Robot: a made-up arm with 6 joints.
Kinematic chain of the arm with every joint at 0, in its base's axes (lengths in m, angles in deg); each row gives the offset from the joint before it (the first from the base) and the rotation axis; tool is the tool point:
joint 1: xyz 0 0 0.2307 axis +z
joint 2: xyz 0 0 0 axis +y
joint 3: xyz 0 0 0.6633 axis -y
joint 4: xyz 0 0 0 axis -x
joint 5: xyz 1.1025 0 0 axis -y
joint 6: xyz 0 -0.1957 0 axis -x
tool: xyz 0 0 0
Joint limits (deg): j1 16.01..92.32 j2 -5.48..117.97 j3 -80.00..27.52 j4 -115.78..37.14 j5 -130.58..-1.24 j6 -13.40..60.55
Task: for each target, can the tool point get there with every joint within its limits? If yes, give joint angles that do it. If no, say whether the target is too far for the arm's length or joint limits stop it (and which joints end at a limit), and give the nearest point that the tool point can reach.
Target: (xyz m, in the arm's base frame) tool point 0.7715 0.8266 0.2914
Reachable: yes | joints 56.49 15.31 -19.33 17.21 -70.86 40.59
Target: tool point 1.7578 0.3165 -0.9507
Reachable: no: too far | nearest point 1.3001 0.2341 -0.6431 | short by 0.558 m
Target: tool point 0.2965 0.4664 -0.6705
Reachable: yes | joints 77.63 72.78 -25.67 14.20 -76.31 27.74
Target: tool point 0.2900 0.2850 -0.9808
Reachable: yes | joints 69.27 102.23 2.62 -29.48 -109.99 15.95
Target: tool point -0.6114 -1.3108 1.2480
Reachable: no: joint limits stop it (at a limit: joint 2, joint 3) | nearest point -0.1742 -0.3735 0.4340 | short by 1.316 m
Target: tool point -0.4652 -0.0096 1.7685
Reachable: no: joint limits stop it (at a limit: joint 1, joint 2, joint 3, joint 4) | nearest point 0.1236 0.8026 1.5905 | short by 1.019 m
